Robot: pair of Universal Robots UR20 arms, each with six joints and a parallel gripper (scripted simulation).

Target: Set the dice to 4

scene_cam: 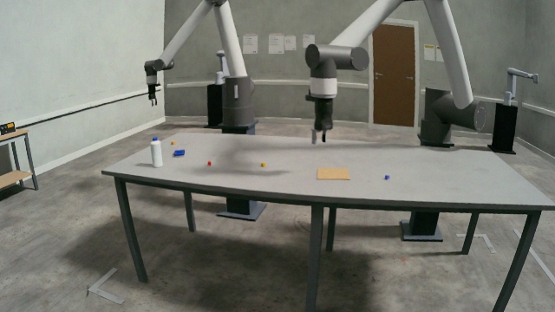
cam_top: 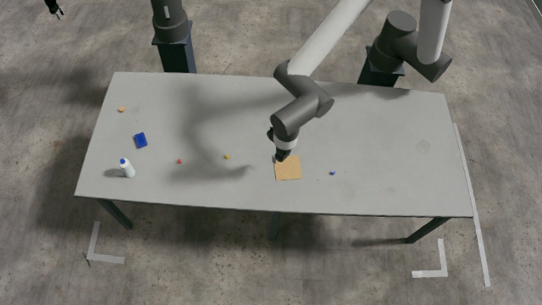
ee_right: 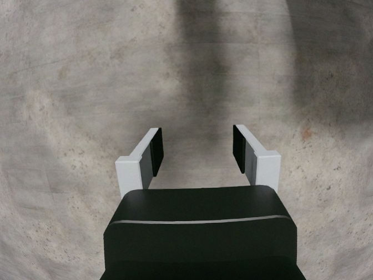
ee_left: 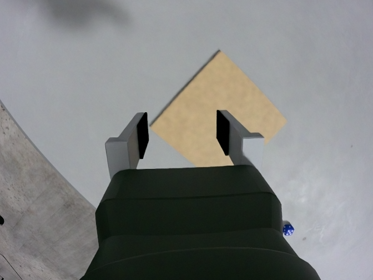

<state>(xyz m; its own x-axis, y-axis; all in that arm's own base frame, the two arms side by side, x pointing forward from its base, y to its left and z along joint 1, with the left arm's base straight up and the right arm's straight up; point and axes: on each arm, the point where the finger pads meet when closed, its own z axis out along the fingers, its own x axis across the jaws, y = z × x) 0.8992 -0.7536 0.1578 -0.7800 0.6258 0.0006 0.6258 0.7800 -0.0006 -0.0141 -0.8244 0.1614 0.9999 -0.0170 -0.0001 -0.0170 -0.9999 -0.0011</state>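
My left gripper is now 40 mm past the yellow die, 270 mm to the left of it and 150 mm above it. From my left hand the other things lie so: red die: 30 mm ahead, 520 mm to the right, 150 mm below; blue die: 30 mm behind, 310 mm to the left, 150 mm below; tan mat: 30 mm behind, 60 mm to the left, 160 mm below.
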